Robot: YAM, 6 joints.
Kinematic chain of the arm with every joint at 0, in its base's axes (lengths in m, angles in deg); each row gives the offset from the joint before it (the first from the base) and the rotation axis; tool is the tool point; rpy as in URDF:
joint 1: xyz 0 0 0.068 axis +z
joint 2: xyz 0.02 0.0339 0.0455 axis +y
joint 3: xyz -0.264 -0.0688 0 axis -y
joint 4: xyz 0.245 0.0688 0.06 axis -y
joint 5: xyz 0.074 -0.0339 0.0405 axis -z
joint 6: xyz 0.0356 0 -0.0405 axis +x
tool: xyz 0 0 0 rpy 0 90 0
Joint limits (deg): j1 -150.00..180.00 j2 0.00..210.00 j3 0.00..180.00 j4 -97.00..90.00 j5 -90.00..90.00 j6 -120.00..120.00
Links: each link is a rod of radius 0.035 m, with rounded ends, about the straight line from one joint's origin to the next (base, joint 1, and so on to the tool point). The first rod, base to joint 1, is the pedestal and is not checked.
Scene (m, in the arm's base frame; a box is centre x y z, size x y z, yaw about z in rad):
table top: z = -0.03
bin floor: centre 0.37 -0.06 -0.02 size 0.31 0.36 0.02 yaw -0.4
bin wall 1: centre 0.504 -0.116 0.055 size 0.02 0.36 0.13 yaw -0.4
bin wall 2: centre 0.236 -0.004 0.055 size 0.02 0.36 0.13 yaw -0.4
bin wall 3: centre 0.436 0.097 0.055 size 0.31 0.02 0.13 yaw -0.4
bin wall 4: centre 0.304 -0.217 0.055 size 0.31 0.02 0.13 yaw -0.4
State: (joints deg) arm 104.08 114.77 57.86 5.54 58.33 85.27
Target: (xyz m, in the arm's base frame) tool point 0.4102 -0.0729 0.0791
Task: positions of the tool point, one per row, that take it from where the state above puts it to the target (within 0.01 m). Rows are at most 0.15 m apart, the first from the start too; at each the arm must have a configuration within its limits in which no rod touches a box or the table.
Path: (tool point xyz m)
1: 0.0281 0.3813 0.1244
2: 0.1197 0.3712 0.1411
3: 0.2077 0.3382 0.1585
4: 0.2860 0.2837 0.1763
5: 0.3493 0.2105 0.1946
6: 0.3930 0.1229 0.2132
7: 0.4139 0.0264 0.2323
8: 0.4102 -0.0729 0.2517
9: 0.4196 -0.0739 0.1643
10: 0.4102 -0.0729 0.0791

